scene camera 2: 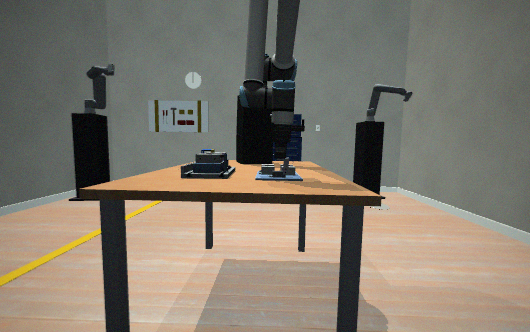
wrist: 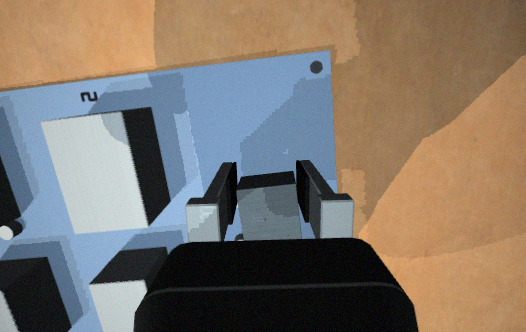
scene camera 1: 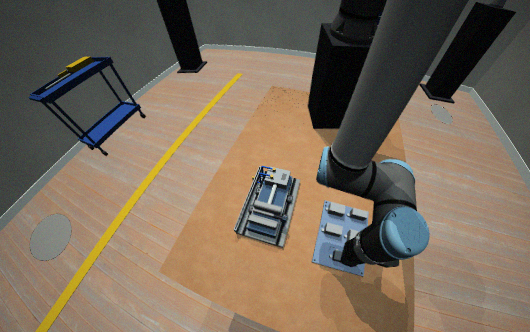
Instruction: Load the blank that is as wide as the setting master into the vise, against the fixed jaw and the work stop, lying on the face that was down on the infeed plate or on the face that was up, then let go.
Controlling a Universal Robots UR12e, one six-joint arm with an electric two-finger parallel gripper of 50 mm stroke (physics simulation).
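Frame: origin at the arm's base, x ahead, y left, z up, level; millimetres.
Where they show: gripper, fingertip midpoint: (scene camera 2: pixel 285 173) (wrist: pixel 266 179); arm's base, origin of the base link: (scene camera 1: pixel 351 34).
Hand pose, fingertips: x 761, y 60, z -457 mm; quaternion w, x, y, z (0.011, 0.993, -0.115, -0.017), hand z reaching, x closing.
Each offset is from my fingertips to the top centre of the thing. "pt": to the spot under its first point. Level surfaces: height alone.
My gripper (scene camera 1: pixel 339 256) (scene camera 2: pixel 284 168) (wrist: pixel 266 179) is shut on the darker grey block, which looks like the setting master @(4 mm back, 28 mm right, 11 mm up) (wrist: pixel 270 212). That block is low over the blue infeed plate @(89 mm back, 16 mm right, 15 mm down) (scene camera 1: pixel 325 245) (scene camera 2: pixel 265 178) (wrist: pixel 215 105), near its corner; I cannot tell if it touches the plate. A light blank @(80 mm back, 29 mm left, 21 mm up) (scene camera 1: pixel 353 233) (wrist: pixel 95 175) stands beside the fingers near the mark 2. More light blanks (scene camera 1: pixel 336 209) (wrist: pixel 120 305) stand on the plate. The vise @(169 mm back, 316 mm right, 76 mm up) (scene camera 1: pixel 270 206) (scene camera 2: pixel 211 168) is left of the plate in both scene views. The gripper body hides part of the held block.
The wooden table @(23 mm down) (scene camera 1: pixel 210 250) (scene camera 2: pixel 150 187) carries the plate and vise. Blue and yellow fittings @(pt 270 mm back, 343 mm right, 73 mm up) (scene camera 1: pixel 267 172) stand up at the vise's far end. A black pedestal (scene camera 1: pixel 335 75) stands behind. A blue cart (scene camera 1: pixel 112 122) is off to the left.
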